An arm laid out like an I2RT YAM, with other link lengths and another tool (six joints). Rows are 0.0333 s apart.
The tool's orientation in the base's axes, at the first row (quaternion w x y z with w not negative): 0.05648, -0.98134, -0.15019, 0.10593
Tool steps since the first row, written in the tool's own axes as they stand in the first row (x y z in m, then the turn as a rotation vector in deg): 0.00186, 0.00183, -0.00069, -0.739, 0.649, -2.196; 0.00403, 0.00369, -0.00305, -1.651, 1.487, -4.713; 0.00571, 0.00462, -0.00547, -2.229, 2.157, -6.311; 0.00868, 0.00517, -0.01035, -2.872, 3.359, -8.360; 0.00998, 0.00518, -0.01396, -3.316, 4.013, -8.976; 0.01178, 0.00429, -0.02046, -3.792, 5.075, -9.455; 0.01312, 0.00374, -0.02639, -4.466, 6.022, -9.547; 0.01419, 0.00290, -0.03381, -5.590, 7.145, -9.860
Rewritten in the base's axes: 0.00241, -0.00122, 0.00005, -0.012, -1.016, 2.181; 0.00549, -0.00250, 0.00167, -0.059, -2.289, 4.680; 0.00786, -0.00306, 0.00356, -0.049, -3.228, 6.247; 0.01188, -0.00306, 0.00766, 0.152, -4.728, 8.188; 0.01391, -0.00296, 0.01091, 0.061, -5.533, 8.778; 0.01680, -0.00207, 0.01701, 0.026, -6.724, 9.182; 0.01923, -0.00161, 0.02259, -0.314, -7.836, 9.265; 0.02165, -0.00107, 0.02971, -0.974, -9.271, 9.624
